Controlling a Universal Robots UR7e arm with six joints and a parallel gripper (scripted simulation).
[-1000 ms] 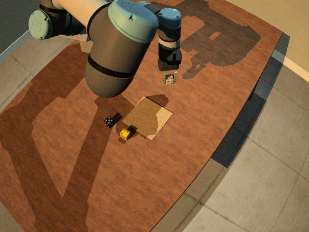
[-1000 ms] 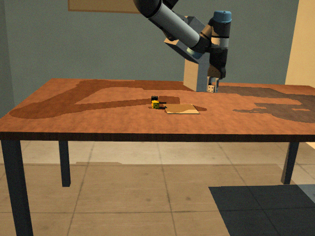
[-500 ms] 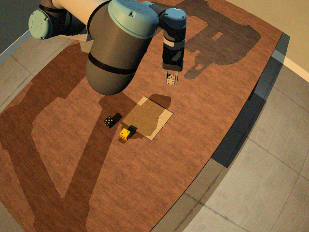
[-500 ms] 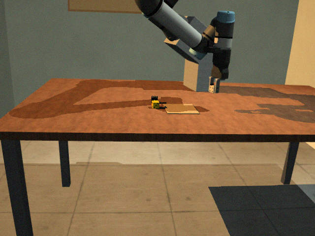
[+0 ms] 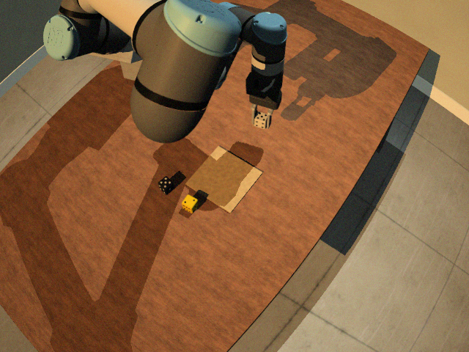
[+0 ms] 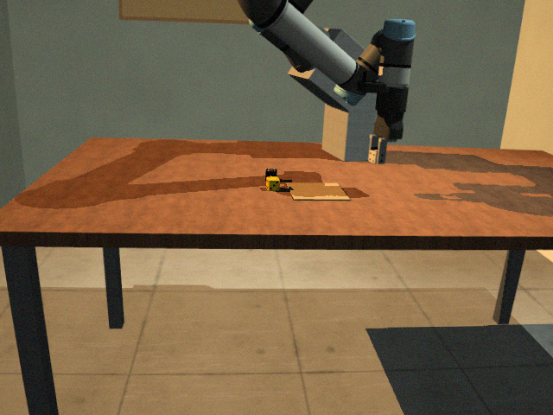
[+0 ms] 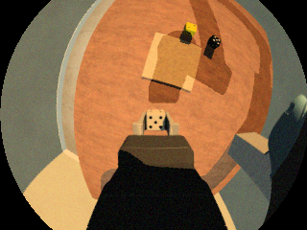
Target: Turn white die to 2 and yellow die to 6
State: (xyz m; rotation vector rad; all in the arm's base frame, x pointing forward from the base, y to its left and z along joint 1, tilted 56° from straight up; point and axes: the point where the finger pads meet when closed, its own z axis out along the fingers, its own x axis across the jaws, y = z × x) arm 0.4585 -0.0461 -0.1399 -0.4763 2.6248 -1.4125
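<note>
Now: hand right at the white die. From my hand the other things lie so: yellow die 260 mm to the right, 90 mm below, 40 mm behind; then tan mat 150 mm to the right, 100 mm below, 20 mm behind; then black die 250 mm to the right, 120 mm behind, 90 mm below.
</note>
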